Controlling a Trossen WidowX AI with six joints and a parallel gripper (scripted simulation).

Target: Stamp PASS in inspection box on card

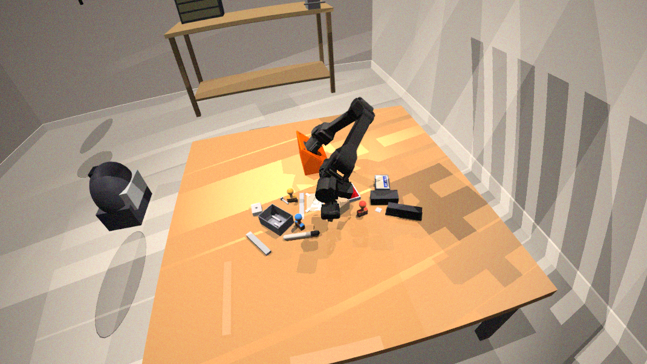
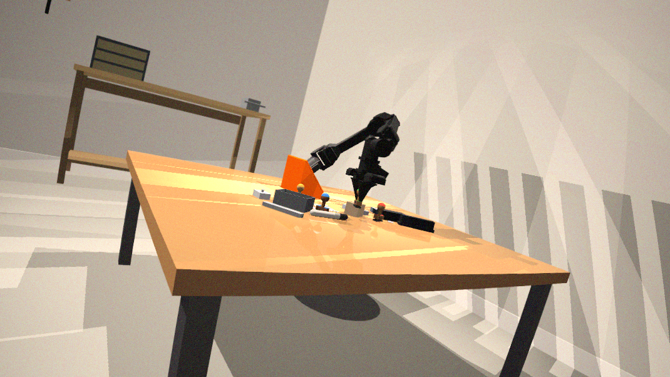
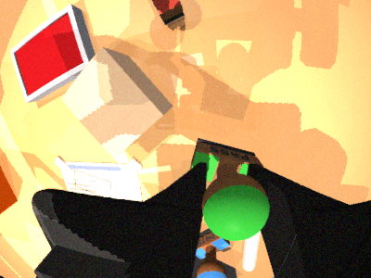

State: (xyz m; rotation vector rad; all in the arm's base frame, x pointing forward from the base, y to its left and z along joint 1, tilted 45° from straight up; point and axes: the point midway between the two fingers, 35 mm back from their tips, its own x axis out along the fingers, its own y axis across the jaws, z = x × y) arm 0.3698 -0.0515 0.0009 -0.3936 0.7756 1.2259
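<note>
My gripper tip is now 60 mm past the tan block, 60 mm to the right of it and 40 mm above it. The rest, counted from my gripper tip: blue-knobbed stamp (40 mm behind, 120 mm to the right, 40 mm below); green-knobbed stamp (right at my gripper tip); marker (10 mm ahead, 110 mm to the right, 60 mm below).
</note>
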